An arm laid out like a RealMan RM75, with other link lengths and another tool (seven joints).
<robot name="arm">
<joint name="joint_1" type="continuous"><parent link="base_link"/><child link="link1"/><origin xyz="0.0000 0.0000 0.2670"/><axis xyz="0 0 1"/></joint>
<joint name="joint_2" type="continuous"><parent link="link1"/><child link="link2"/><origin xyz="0.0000 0.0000 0.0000"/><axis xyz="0 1 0"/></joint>
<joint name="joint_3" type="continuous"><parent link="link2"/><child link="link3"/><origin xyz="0.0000 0.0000 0.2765"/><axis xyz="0 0 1"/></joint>
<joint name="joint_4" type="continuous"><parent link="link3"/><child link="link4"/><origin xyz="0.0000 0.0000 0.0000"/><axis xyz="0 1 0"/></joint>
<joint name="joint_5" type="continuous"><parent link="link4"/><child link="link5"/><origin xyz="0.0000 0.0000 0.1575"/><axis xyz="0 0 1"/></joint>
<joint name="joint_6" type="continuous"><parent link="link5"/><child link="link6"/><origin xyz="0.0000 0.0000 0.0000"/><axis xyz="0 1 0"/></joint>
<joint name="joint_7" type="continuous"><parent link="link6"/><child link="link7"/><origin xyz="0.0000 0.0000 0.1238"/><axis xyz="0 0 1"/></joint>
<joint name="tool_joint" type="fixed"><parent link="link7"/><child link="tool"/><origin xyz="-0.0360 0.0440 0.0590" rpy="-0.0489 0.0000 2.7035"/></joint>
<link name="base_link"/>
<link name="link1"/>
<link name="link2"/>
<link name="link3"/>
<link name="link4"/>
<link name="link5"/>
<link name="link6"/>
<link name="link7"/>
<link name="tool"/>
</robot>
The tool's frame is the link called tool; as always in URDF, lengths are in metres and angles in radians. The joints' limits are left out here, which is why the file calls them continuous.
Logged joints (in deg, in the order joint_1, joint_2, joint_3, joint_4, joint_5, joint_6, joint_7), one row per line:
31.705 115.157 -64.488 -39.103 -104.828 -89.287 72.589
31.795 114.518 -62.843 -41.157 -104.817 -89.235 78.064
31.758 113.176 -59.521 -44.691 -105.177 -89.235 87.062
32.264 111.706 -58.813 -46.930 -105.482 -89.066 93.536
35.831 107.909 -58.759 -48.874 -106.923 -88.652 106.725
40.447 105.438 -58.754 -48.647 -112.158 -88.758 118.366
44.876 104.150 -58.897 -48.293 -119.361 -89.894 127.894
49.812 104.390 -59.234 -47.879 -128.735 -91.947 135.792
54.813 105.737 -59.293 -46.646 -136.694 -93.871 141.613
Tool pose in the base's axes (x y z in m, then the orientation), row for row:
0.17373 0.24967 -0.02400 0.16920 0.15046 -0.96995 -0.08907
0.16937 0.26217 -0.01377 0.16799 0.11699 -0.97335 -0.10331
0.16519 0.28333 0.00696 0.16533 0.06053 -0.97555 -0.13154
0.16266 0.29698 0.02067 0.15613 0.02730 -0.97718 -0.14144
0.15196 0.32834 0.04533 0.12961 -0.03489 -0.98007 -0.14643
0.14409 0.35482 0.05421 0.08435 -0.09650 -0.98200 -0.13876
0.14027 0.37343 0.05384 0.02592 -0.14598 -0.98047 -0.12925
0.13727 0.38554 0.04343 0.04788 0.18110 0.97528 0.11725
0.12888 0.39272 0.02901 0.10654 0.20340 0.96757 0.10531
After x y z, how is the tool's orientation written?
As a quaternion, w x y z.
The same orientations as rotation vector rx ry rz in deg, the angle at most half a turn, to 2 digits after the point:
24.50 -157.97 -14.51
19.07 -158.63 -16.84
9.88 -159.22 -21.47
4.48 -160.30 -23.20
-5.81 -163.19 -24.38
-16.49 -167.85 -23.72
-25.85 -173.63 -22.89
31.64 170.39 20.48
34.32 163.26 17.77

